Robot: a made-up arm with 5 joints.
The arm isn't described. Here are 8 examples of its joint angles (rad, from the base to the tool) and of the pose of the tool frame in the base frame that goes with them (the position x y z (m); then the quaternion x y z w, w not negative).
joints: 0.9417 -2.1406 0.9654 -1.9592 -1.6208
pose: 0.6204 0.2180 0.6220 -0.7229 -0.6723 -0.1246 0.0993
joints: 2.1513 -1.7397 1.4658 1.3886 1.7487
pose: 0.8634 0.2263 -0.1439 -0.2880 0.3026 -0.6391 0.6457
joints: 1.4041 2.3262 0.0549 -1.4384 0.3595
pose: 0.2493 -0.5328 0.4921 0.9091 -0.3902 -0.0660 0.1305
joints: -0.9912 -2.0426 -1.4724 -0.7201 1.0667
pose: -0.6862 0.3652 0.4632 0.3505 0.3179 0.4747 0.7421
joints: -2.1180 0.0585 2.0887 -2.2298 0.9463
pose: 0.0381 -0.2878 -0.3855 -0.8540 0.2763 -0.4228 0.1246
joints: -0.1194 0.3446 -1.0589 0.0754 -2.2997
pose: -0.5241 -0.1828 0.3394 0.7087 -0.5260 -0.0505 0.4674
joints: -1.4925 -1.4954 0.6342 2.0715 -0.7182
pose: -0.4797 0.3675 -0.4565 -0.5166 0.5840 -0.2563 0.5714
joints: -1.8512 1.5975 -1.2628 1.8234 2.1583
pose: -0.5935 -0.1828 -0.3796 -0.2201 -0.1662 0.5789 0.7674
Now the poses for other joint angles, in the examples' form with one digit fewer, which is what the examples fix.
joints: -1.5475 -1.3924 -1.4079 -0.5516 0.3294
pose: -0.368 0.356 0.166 0.548 0.055 0.188 0.813
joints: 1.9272 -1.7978 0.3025 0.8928 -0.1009
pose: 0.860 0.109 0.201 0.246 0.164 -0.758 0.582
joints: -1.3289 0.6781 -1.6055 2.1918 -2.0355
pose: -0.021 -0.092 -0.396 -0.564 -0.756 0.236 0.232
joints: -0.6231 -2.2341 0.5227 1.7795 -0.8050
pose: -0.851 0.169 0.261 -0.701 0.589 0.162 0.368
